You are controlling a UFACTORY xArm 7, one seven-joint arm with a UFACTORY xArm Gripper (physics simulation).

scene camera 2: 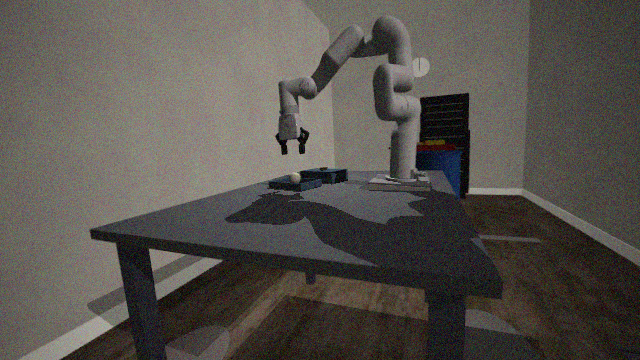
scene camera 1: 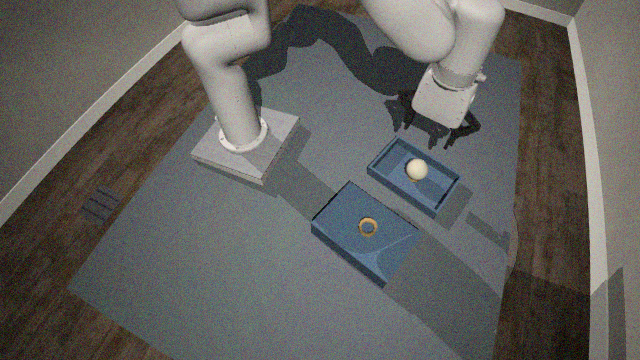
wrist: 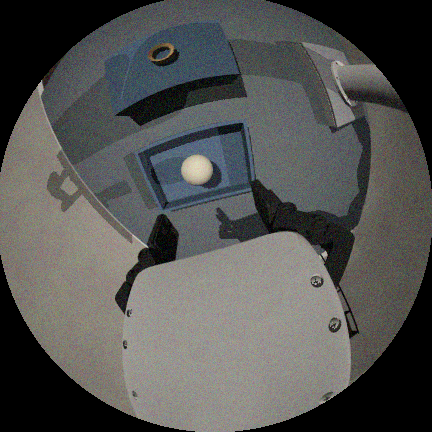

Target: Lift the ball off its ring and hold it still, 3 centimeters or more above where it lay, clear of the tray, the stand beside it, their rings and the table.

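Frame: origin at the arm's base, x up, y ahead, z left, level; centimetres.
Seen in the pictures: gripper, fingertip midpoint: (scene camera 2: 293, 154) (scene camera 1: 427, 135) (wrist: 209, 209); arm's base, link origin: (scene camera 2: 401, 179) (scene camera 1: 243, 133) (wrist: 344, 82).
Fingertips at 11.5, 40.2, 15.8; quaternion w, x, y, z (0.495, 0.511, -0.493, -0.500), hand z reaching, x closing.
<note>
Pixels of each thing's top centre, then the offset from my fingertips to it, as dx, dy, dz. "spot": a spot on its surface instead. Level surfaces: height alone.
- cream ball, top centre: (wrist: 195, 174) (scene camera 1: 420, 163) (scene camera 2: 294, 172) -7.8, +1.2, -1.3
- blue tray, top centre: (wrist: 196, 168) (scene camera 1: 416, 171) (scene camera 2: 294, 180) -11.2, +1.2, -1.3
- empty orange ring, surface spot: (scene camera 1: 368, 219) (scene camera 2: 323, 168) spot: -7.9, -1.5, -20.0
- grey table, surface height: dx -14.0
The cream ball (scene camera 1: 417, 169) (scene camera 2: 295, 177) (wrist: 197, 170) sits on its ring in the blue tray (scene camera 1: 400, 194) (scene camera 2: 287, 186) (wrist: 230, 195). An orange sliver of that ring shows under the ball in scene camera 1; the rest is hidden. The blue stand (scene camera 1: 340, 210) (scene camera 2: 340, 176) (wrist: 200, 60) is beside the tray, with an empty orange ring (scene camera 1: 368, 219) (scene camera 2: 323, 168) on top. My gripper (scene camera 1: 428, 136) (scene camera 2: 293, 150) (wrist: 209, 209) is open and empty, pointing down. It hangs well above tray height, off the tray's side away from the stand.
The arm's base plate (scene camera 1: 280, 130) (scene camera 2: 397, 186) (wrist: 320, 75) stands on the grey table (scene camera 1: 225, 250) (scene camera 2: 190, 220), to one side of the tray and stand. The stand's top is higher than the tray. A blue bin (scene camera 2: 445, 165) is on the floor beyond the table.
</note>
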